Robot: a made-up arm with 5 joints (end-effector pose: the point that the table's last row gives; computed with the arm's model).
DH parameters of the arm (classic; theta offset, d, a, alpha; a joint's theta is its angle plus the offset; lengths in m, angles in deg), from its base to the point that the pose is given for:
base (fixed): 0 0 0.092 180
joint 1: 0 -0.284 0.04 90
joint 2: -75.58 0 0.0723 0
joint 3: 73.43 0 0.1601 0
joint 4: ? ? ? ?
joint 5: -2.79 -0.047 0 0
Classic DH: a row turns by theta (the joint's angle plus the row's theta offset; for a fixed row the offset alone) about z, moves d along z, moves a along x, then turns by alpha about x.
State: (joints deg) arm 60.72 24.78 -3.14 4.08 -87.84
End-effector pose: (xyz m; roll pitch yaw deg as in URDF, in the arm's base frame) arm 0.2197 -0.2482 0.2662 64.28 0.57 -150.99
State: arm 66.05 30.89 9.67 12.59 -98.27
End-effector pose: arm 0.1823 -0.2280 0.1978 36.34 6.61 -164.94
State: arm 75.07 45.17 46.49 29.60 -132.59
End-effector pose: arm 0.1028 -0.0792 0.1203 -23.09 -21.68 154.03
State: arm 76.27 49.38 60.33 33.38 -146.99
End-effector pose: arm 0.0868 -0.0208 0.1351 -33.83 -43.70 147.85
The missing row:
joint 4: -87.85 -0.01 0 90
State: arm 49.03 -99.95 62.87 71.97 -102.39
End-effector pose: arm 0.1700 -0.1051 0.3640 54.15 12.40 -147.85
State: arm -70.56 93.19 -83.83 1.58 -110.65
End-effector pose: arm 0.2059 0.2927 0.2331 78.10 22.99 -24.14
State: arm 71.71 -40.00 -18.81 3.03 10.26
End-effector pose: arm 0.1179 -0.1104 0.5280 -174.95 -33.89 99.28
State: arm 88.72 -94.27 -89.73 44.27 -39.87
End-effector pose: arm 0.0769 0.2259 0.3100 -141.34 34.13 146.23
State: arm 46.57 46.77 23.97 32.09 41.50
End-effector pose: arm 0.1888 -0.1168 0.1240 8.11 9.98 -7.15
